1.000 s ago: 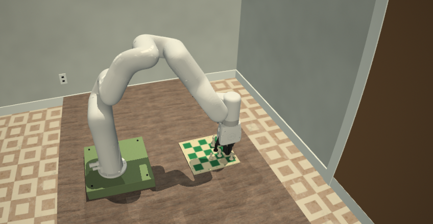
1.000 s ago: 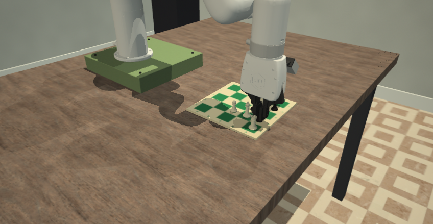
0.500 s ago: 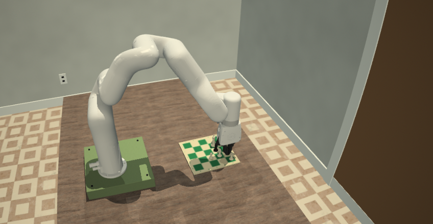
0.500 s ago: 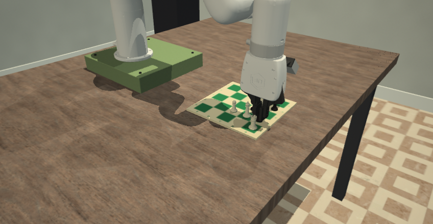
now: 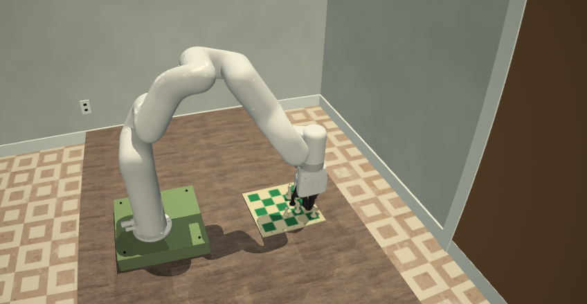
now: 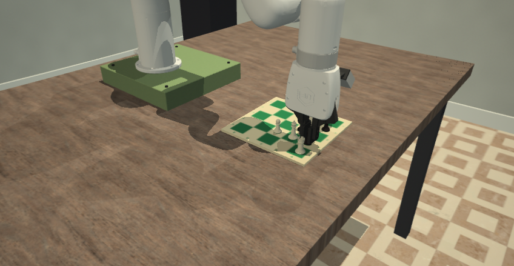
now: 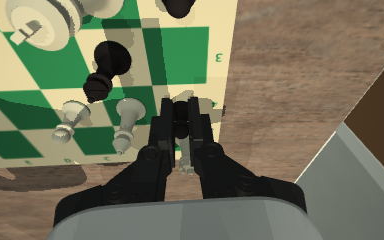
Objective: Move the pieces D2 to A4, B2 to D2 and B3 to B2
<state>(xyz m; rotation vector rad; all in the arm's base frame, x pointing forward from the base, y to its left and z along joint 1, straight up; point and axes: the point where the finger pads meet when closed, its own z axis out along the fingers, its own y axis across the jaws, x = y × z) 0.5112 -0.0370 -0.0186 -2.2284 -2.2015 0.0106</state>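
The black bishop is 4 cm to the left of my hand, 4 cm behind it and 1 cm below it. The rest, counted from my hand: chessboard (8 cm behind, 4 cm to the left, 3 cm below); white pawn (8 cm behind, 1 cm below); white king (8 cm to the left, 4 cm behind).
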